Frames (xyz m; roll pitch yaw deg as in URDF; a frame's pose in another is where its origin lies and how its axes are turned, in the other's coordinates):
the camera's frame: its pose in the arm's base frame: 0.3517 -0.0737 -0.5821 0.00 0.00 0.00
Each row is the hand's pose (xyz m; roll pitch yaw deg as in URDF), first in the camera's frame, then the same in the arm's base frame.
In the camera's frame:
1: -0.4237 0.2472 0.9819 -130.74 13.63 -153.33
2: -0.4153 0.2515 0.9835 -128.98 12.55 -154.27
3: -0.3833 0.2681 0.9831 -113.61 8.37 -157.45
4: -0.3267 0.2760 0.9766 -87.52 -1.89 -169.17
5: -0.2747 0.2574 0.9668 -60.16 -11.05 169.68
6: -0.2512 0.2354 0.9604 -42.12 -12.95 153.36
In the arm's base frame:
1: -0.0720 0.1735 0.3998 -130.74 13.63 -153.33
2: -0.0636 0.1778 0.4014 -128.98 12.55 -154.27
3: -0.0316 0.1944 0.4010 -113.61 8.37 -157.45
4: 0.0250 0.2023 0.3945 -87.52 -1.89 -169.17
5: 0.0770 0.1837 0.3847 -60.16 -11.05 169.68
6: 0.1005 0.1617 0.3783 -42.12 -12.95 153.36

